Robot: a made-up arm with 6 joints.
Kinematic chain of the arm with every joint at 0, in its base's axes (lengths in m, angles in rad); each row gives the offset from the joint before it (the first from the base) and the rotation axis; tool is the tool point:
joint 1: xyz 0 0 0.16 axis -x
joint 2: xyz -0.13 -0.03 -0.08 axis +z
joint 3: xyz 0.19 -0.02 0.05 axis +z
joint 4: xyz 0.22 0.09 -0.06 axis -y
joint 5: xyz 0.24 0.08 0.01 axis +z
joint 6: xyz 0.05 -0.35 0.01 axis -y
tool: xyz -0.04 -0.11 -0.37
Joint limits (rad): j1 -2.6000..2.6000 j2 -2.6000..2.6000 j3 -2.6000..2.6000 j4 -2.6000..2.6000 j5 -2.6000..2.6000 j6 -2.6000..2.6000
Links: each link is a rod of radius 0.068 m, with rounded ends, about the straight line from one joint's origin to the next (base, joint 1, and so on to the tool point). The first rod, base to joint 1, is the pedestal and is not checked.
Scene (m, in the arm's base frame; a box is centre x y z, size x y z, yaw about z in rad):
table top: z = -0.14
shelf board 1: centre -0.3 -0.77 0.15 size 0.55 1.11 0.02 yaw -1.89
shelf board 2: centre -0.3 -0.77 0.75 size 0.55 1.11 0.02 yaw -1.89
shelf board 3: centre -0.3 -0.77 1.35 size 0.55 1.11 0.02 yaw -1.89
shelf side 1: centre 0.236 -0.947 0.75 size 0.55 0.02 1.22 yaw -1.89
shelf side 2: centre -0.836 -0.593 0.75 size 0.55 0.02 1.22 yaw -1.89
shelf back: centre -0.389 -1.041 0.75 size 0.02 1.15 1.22 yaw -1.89
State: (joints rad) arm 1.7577 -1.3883 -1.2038 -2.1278 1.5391 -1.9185
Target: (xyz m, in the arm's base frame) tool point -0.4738 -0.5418 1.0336
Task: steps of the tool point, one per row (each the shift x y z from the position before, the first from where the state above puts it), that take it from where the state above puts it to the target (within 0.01 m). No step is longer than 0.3 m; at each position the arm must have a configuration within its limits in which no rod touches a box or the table.
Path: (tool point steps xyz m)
1: 0.0506 0.1437 0.0287
2: 0.0529 0.1461 0.0017
3: 0.0366 0.1345 -0.0304
4: -0.1145 -0.0630 0.1843
5: -0.1293 0.0296 0.2110
6: -0.0672 0.1426 0.2202
7: -0.0440 -0.1691 0.0241
8: -0.0674 -0.1678 -0.0241

